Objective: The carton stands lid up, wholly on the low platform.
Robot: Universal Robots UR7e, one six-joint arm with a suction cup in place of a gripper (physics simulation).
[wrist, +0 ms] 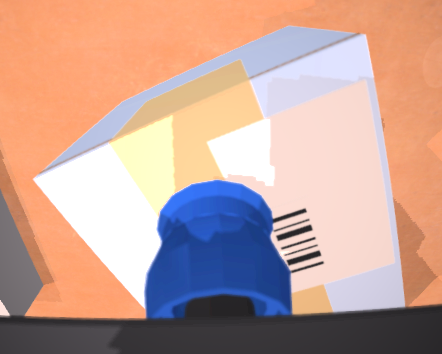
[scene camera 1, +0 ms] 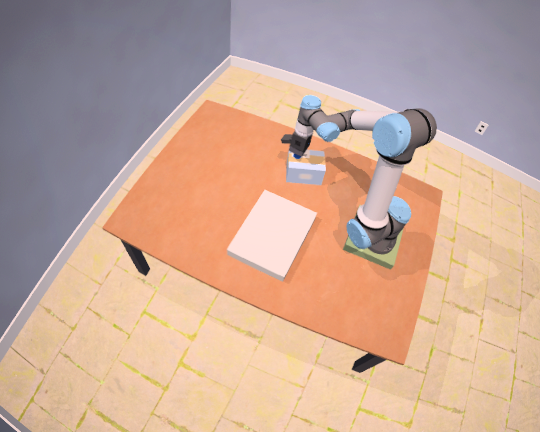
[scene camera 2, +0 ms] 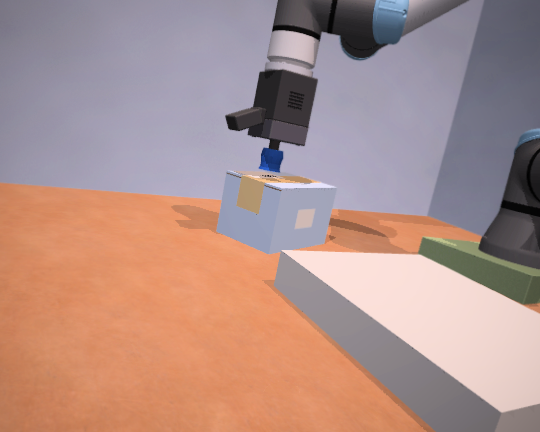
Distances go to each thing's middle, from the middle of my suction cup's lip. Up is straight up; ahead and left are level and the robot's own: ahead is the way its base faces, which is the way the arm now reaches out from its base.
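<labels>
Positions counted from my suction cup: low white platform (scene camera 2: 446,346), 340 mm to the left, 70 mm behind, 110 mm below; carton (scene camera 2: 270,211), 20 mm to the right, 40 mm behind, 80 mm below.
</labels>
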